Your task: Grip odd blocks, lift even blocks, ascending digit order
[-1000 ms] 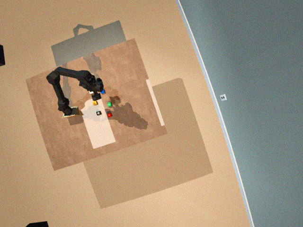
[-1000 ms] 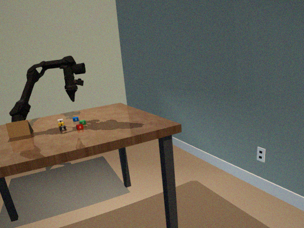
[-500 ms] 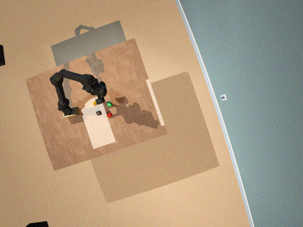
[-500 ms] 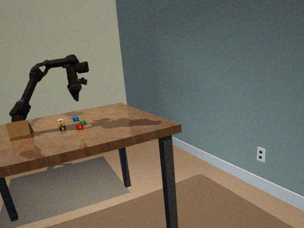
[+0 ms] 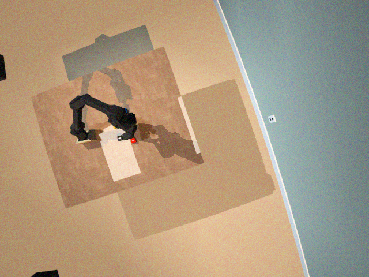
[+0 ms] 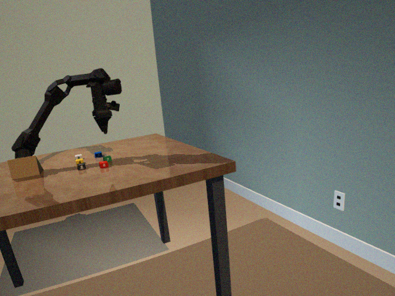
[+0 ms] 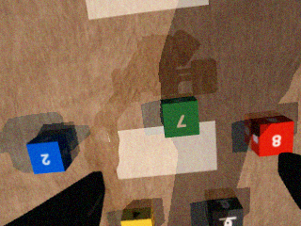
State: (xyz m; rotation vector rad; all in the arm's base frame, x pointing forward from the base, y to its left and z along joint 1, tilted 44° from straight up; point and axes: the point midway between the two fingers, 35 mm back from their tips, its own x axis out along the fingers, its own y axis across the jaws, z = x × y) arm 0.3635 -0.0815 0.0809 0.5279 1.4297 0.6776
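The blue block lies 5 cm behind my gripper tip, 12 cm to the left of it and 11 cm below it. Also, from my gripper tip: green block 1 cm behind, 1 cm to the right, 11 cm below; then black block 12 cm behind, 6 cm to the right, 11 cm below; then red block 3 cm behind, 10 cm to the right, 11 cm below.
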